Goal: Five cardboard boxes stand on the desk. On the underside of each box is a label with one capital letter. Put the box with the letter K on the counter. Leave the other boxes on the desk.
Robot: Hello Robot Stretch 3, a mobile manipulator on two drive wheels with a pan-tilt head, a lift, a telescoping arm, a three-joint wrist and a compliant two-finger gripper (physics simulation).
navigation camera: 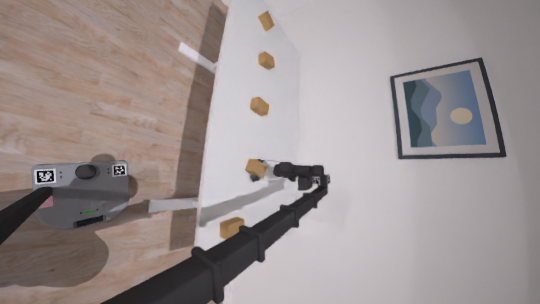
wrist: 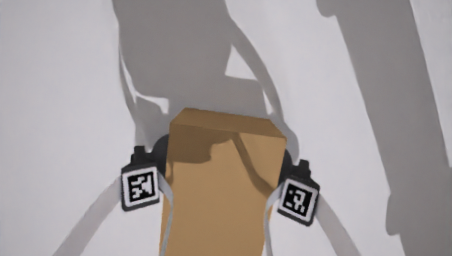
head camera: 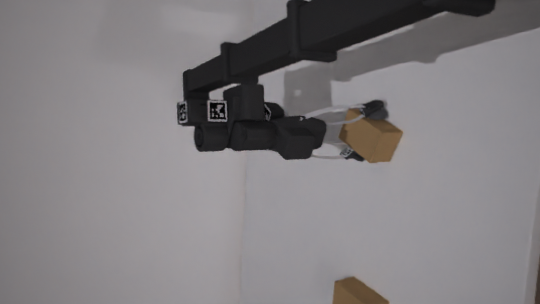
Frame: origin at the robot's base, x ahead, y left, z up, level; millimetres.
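Seen in the pictures: gripper, between the fingertips: point(wrist: 222, 157); robot's base, origin of its link: point(navigation camera: 86, 171).
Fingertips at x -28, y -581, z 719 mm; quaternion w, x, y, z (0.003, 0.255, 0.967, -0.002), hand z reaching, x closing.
Pixels of each thing's top centre, then the offset from my fingertips to it. "spot": a spot on its surface instead. Level surfaces: height alone.
- held box, centre of its top: point(wrist: 217, 209) point(head camera: 358, 135) point(navigation camera: 260, 169) 7 mm ahead, 9 mm left, 54 mm up
- white desk, height of its surface: 0 mm up
- neighbouring box, a spot on its surface: point(head camera: 357, 294) spot: 300 mm ahead, 30 mm right, 41 mm up
- wooden floor, height of its surface: 719 mm down
My gripper point(head camera: 366, 132) point(navigation camera: 258, 169) point(wrist: 222, 157) is shut on a brown cardboard box, with one fingertip against each side. This held box point(head camera: 372, 140) point(navigation camera: 254, 167) point(wrist: 220, 200) is over the white desk point(head camera: 440, 225) point(navigation camera: 230, 75) point(wrist: 50, 75); whether it touches the top is unclear. Its underside and label are hidden. Three boxes point(navigation camera: 259, 106) point(navigation camera: 266, 60) point(navigation camera: 266, 21) stand in a row toward the top of the navigation view. Another box point(navigation camera: 230, 228) stands on the other side of the held one, partly behind the arm. Part of a neighbouring box point(head camera: 357, 294) shows in the head view. No letter and no counter show.
My dark telescoping arm point(head camera: 265, 45) point(navigation camera: 270, 230) reaches across the desk. A wall with a framed picture point(navigation camera: 395, 117) rises behind the desk's back edge. My grey base point(navigation camera: 105, 192) stands on the wooden floor point(navigation camera: 100, 75) in front of the desk.
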